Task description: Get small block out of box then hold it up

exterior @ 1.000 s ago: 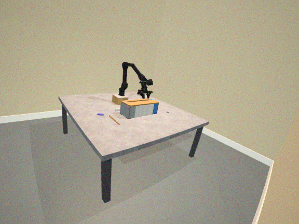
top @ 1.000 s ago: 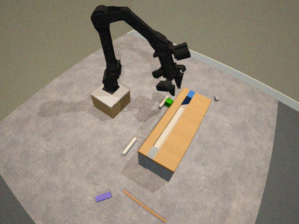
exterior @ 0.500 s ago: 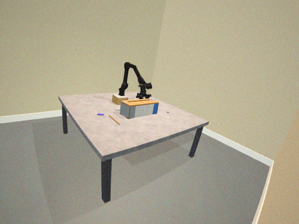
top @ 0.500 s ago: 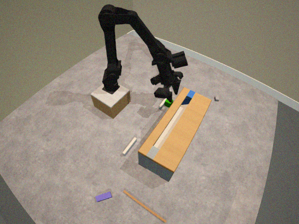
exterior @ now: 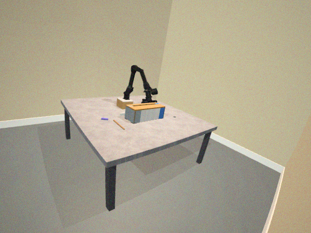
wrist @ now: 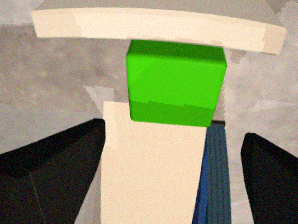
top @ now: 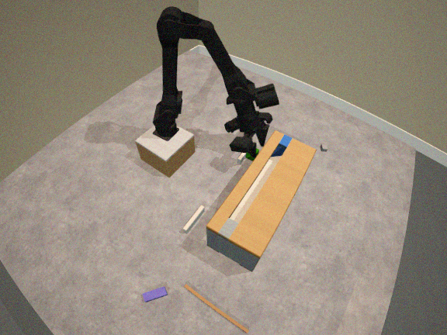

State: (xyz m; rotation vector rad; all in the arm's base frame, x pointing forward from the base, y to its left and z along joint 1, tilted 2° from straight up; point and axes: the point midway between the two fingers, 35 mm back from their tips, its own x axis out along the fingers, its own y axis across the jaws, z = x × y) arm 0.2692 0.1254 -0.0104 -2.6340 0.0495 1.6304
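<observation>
Now: gripper tip 2 cm past the green block and 2 cm above it. From my gripper tip the other things lie so: long box 6 cm ahead, 16 cm to the right, 3 cm above; then thin orange stick 12 cm ahead, 49 cm to the right, 3 cm below.
</observation>
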